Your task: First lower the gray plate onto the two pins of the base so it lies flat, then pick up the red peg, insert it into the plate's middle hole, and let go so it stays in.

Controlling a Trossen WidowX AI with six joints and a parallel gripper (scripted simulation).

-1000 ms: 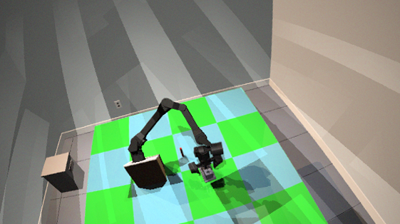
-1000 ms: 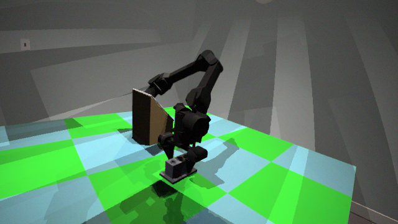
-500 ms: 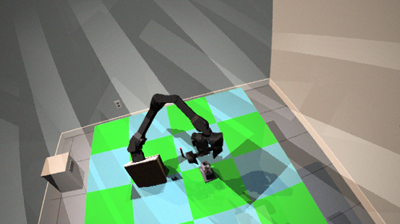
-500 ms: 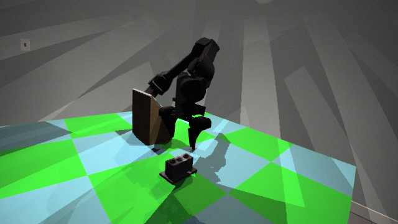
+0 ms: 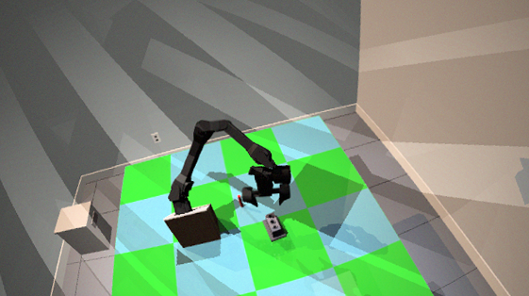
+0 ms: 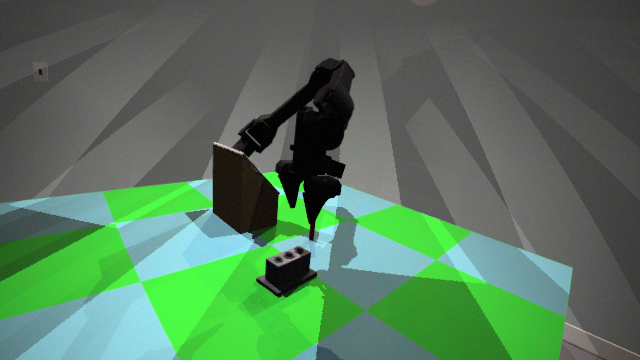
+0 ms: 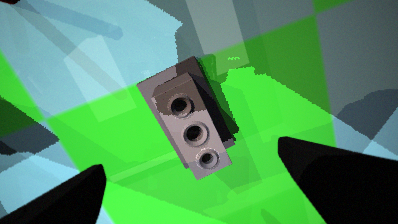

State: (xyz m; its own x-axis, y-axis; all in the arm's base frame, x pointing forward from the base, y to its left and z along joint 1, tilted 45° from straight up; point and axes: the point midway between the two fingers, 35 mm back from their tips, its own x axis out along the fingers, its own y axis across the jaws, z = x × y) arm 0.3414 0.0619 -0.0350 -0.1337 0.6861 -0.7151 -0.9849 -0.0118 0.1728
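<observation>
The red peg lies 130 mm to the left of my gripper tip, 130 mm behind it and 110 mm below it. From my gripper tip the other things lie so: dark base: 140 mm below, 30 mm to the right, 10 mm ahead; then gray plate: 100 mm below, 30 mm to the right, 10 mm ahead.
</observation>
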